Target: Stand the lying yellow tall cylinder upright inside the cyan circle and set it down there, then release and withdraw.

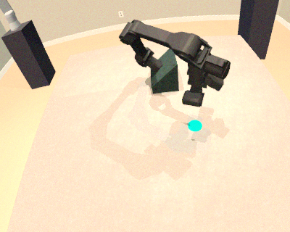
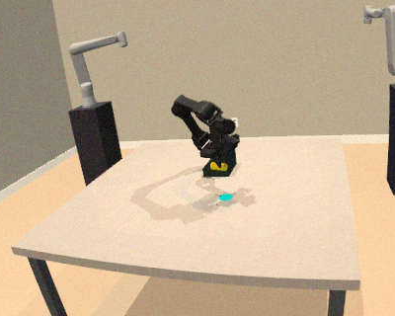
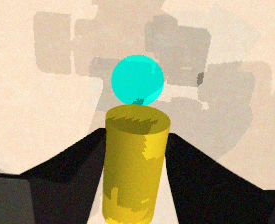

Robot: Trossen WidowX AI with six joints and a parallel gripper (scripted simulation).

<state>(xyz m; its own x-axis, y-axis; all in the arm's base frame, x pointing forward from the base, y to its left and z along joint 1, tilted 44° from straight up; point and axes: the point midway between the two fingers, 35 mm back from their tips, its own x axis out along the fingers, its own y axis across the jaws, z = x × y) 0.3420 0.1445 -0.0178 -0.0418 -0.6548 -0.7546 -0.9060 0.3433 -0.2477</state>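
Right now the cyan circle is 140 mm below my gripper tip. Also, from my gripper tip: yellow cylinder 10 mm behind, 20 mm to the right.
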